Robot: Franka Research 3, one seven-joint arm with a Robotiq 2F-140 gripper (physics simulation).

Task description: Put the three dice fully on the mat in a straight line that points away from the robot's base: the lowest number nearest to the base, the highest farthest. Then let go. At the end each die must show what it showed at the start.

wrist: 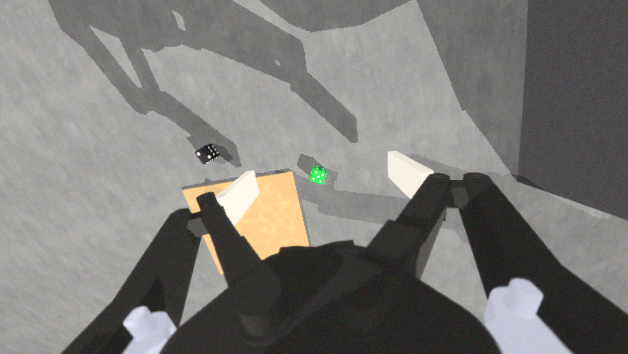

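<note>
The green die [318,175] lies on the table just right of the mat's upper right corner, with a five-pip face showing. The black die [207,153] lies on the table beyond the mat's upper left edge; it shows one face with several pips and one with fewer. The orange mat [282,212] is partly covered by the left finger and the gripper body. No blue die shows; part of the mat is hidden. My gripper [320,173] is wide open and empty above the table; in the view the green die appears between its fingertips, and the black die lies outside the left finger.
A dark grey area [575,100] borders the table [380,75] at the right of the view. Shadows of the arm and gripper fall across the table at the upper left and around the green die.
</note>
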